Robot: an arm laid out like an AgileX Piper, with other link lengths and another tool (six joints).
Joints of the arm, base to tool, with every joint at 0 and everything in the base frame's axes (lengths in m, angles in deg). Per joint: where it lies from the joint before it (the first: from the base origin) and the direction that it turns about. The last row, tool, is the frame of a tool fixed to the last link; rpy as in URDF.
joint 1: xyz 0 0 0.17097 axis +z
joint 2: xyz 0 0 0 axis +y
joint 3: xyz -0.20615 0 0.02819 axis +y
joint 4: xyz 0.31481 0 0.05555 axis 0.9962 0 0.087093
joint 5: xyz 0 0 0 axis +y
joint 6: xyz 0.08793 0 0.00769 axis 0.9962 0 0.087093
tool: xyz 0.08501 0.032 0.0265 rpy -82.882 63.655 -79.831
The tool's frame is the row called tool.
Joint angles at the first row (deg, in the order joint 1, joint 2, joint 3, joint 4, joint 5, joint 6):
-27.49, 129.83, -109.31, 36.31, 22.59, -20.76
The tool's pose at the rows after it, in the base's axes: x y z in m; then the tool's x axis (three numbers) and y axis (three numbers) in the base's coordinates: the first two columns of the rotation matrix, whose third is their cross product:
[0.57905 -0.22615 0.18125 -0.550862 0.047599 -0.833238 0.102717 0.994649 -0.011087]
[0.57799 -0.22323 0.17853 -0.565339 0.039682 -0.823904 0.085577 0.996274 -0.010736]
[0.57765 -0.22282 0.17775 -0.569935 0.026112 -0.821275 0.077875 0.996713 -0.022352]
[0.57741 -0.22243 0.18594 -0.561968 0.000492 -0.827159 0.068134 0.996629 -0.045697]
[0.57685 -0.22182 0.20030 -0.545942 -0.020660 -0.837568 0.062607 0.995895 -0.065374]
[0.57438 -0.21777 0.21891 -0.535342 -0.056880 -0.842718 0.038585 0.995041 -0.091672]
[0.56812 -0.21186 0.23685 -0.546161 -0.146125 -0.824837 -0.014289 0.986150 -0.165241]
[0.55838 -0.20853 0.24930 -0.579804 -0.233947 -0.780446 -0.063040 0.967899 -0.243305]
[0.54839 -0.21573 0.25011 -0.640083 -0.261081 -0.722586 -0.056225 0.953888 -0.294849]
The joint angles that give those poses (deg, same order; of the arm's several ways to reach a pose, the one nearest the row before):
-27.49, 129.83, -109.31, 36.31, 23.08, -20.76
-27.49, 129.83, -109.32, 36.08, 24.30, -21.15
-27.49, 129.83, -109.31, 35.73, 24.41, -21.64
-27.49, 129.05, -109.32, 35.65, 24.31, -22.75
-27.49, 127.68, -109.31, 35.65, 24.30, -23.44
-27.49, 125.63, -109.31, 35.41, 25.60, -24.67
-27.49, 123.03, -109.32, 32.40, 28.13, -26.57
-27.49, 120.41, -109.32, 26.33, 31.53, -26.22
-27.49, 118.91, -109.32, 16.75, 34.14, -20.37

